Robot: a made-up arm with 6 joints. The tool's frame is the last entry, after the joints. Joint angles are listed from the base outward. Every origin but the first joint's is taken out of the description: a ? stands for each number. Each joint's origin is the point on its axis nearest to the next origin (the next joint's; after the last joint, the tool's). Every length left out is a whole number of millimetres.
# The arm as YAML. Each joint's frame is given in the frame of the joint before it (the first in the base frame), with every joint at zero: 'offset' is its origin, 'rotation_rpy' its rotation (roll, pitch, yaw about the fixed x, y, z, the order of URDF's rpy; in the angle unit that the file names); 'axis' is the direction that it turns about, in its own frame. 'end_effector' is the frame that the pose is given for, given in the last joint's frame.
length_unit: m
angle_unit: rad
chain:
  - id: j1
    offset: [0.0, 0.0, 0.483]
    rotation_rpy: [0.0, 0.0, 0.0]
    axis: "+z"
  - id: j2
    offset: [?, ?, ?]
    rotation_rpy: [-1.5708, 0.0, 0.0]
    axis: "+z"
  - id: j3
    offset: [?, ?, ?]
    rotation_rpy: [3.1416, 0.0, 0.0]
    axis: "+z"
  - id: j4
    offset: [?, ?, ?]
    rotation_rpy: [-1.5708, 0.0, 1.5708]
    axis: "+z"
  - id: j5
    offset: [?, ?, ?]
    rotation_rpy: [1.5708, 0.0, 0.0]
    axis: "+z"
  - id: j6
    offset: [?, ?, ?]
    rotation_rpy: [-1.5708, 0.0, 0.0]
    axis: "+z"
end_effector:
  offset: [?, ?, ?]
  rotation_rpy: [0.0, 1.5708, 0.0]
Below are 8 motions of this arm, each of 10 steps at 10 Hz.
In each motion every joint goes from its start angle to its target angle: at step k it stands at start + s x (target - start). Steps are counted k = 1, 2, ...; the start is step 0. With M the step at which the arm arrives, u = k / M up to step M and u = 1 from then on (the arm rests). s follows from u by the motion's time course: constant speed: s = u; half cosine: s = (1 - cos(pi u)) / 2; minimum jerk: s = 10 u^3 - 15 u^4 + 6 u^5.
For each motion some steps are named. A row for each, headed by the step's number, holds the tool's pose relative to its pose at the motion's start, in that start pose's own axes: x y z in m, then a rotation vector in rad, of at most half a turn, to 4 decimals.
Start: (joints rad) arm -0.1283 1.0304 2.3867 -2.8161 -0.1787 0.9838
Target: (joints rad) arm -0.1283 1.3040 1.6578 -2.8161 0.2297 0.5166
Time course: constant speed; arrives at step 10
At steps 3, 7, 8, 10:
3: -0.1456 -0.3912 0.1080 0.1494 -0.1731 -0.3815
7: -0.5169 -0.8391 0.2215 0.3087 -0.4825 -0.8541
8: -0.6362 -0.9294 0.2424 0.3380 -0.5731 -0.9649
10: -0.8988 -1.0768 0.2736 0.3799 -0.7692 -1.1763

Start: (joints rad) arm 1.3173 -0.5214 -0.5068 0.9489 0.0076 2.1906
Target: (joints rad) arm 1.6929 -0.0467 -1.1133 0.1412 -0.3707 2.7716
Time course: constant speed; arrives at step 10
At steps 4, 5, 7, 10:
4: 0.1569 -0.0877 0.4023 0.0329 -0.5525 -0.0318
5: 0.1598 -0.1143 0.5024 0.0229 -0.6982 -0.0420
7: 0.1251 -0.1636 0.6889 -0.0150 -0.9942 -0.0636
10: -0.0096 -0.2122 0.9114 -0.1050 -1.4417 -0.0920

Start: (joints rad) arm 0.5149 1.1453 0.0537 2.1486 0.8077 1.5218
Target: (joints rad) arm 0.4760 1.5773 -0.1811 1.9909 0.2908 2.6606
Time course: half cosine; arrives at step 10
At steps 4, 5, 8, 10:
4: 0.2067 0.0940 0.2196 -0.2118 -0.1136 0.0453
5: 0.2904 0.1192 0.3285 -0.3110 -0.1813 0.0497
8: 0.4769 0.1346 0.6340 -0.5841 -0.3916 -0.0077
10: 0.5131 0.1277 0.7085 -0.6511 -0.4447 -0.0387

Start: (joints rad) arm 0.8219 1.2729 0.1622 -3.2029 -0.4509 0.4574
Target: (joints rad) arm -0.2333 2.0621 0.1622 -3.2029 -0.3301 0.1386
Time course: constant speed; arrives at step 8
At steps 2, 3, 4, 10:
2: 0.0780 0.2821 0.5681 0.2588 -0.2826 0.0936
3: 0.0558 0.3691 0.8629 0.4038 -0.4146 0.1353
4: 0.0000 0.4126 1.1520 0.5581 -0.5397 0.1728
10: -0.4002 0.1369 2.0697 1.2536 -0.9617 0.2659

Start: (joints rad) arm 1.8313 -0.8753 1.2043 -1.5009 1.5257 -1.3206
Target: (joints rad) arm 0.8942 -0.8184 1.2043 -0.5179 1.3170 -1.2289
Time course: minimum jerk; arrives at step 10
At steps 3, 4, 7, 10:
3: -0.2228 -0.0197 -0.0591 -0.0312 0.3116 -0.0300
4: -0.4487 -0.0305 -0.0801 -0.0584 0.6073 -0.0519
7: -1.2170 -0.0039 0.1416 -0.1204 1.6057 -0.0582
10: -1.4237 0.0239 0.3048 -0.1241 1.9185 -0.0310

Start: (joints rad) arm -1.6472 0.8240 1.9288 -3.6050 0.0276 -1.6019
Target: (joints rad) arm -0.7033 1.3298 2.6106 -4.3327 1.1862 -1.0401
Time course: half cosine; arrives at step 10
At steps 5, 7, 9, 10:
5: -0.2827 0.4534 0.6528 0.4311 -0.5096 0.5338
7: -0.6064 0.4893 1.0798 0.6217 -1.0271 0.6753
9: -0.8489 0.4240 1.2991 0.7178 -1.3961 0.6535
10: -0.8832 0.4110 1.3245 0.7295 -1.4473 0.6430

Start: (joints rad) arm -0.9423 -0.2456 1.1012 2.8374 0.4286 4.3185
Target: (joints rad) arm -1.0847 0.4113 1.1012 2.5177 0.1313 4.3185
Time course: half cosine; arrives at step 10
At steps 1, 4, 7, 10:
1: 0.0227 0.0190 -0.0186 0.0064 0.0060 0.0059
4: 0.2772 0.2805 -0.2968 0.0939 0.0999 0.0712
7: 0.4818 0.6657 -0.7742 0.2197 0.2747 0.1209
10: 0.5104 0.8428 -1.0168 0.2746 0.3709 0.1270

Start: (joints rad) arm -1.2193 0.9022 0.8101 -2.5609 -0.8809 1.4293
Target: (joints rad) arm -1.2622 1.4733 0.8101 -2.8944 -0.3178 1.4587
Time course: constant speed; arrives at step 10
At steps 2, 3, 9, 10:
2: -0.0798 -0.2580 -0.0611 0.0787 -0.0439 -0.2105
3: -0.1325 -0.3825 -0.0963 0.1173 -0.0640 -0.3172
9: -0.6097 -1.0216 -0.3666 0.3422 -0.1596 -0.9723
10: -0.7121 -1.1043 -0.4201 0.3794 -0.1717 -1.0832

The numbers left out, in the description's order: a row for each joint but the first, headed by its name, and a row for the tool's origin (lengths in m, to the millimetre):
j2: 0.106 0.0 0.0
j3: 0.0 -1.242 0.0
j4: 0.845 0.148 0.0
j5: 0.0 0.0 0.0
j6: 0.0 -0.244 0.0
tool: 0.0 0.0 0.0

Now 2 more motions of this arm.
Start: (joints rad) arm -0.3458 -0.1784 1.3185 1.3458 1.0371 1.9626
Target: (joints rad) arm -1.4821 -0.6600 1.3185 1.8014 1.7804 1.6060
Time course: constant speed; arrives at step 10
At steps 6, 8, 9, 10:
6: 0.2821 -0.4373 -0.2654 -0.3644 -0.6575 -0.6908
8: 0.3757 -0.6590 -0.2250 -0.4227 -0.9647 -0.8888
9: 0.4116 -0.7758 -0.1799 -0.4424 -1.1328 -0.9747
10: 0.4374 -0.8942 -0.1192 -0.4568 -1.3099 -1.0500

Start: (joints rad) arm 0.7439 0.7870 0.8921 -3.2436 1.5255 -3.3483
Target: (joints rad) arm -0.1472 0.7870 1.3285 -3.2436 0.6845 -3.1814
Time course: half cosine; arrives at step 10
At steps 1, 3, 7, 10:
1: -0.0132 -0.0370 0.0146 0.0162 -0.0334 0.0033
3: -0.1231 -0.3219 0.0928 0.1328 -0.2849 0.0038
7: -0.5885 -1.2357 -0.0629 0.4319 -1.0857 -0.2865
10: -0.7715 -1.4899 -0.2623 0.4933 -1.3371 -0.4913

